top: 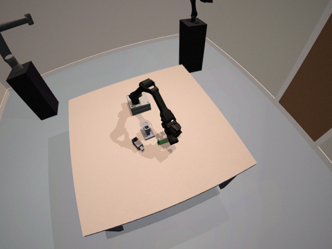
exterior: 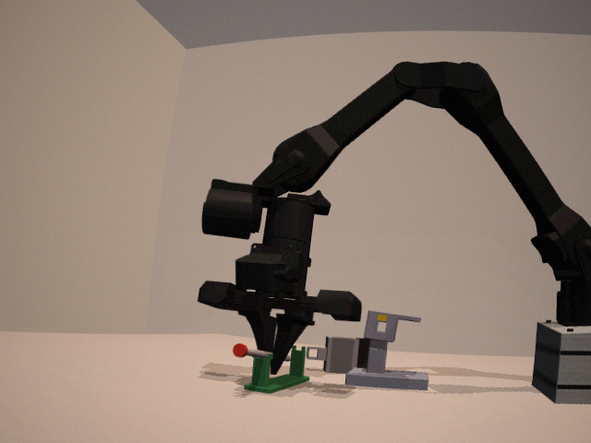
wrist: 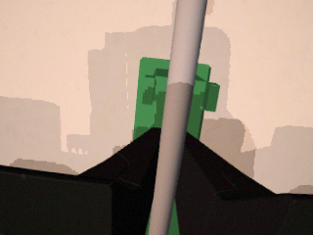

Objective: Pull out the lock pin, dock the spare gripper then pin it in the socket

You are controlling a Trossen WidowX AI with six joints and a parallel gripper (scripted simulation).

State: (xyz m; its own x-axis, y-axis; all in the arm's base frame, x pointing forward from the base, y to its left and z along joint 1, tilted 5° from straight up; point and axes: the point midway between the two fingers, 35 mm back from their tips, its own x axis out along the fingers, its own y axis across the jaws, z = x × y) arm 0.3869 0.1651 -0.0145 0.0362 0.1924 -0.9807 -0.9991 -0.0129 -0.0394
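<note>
The cradle lies 4 cm to the right of my gripper tip and 1 cm above it. The rest, counted from my gripper tip: spare gripper 2 cm behind, 24 cm to the right, 1 cm above; then socket 11 cm behind, 15 cm to the right, 3 cm above.
</note>
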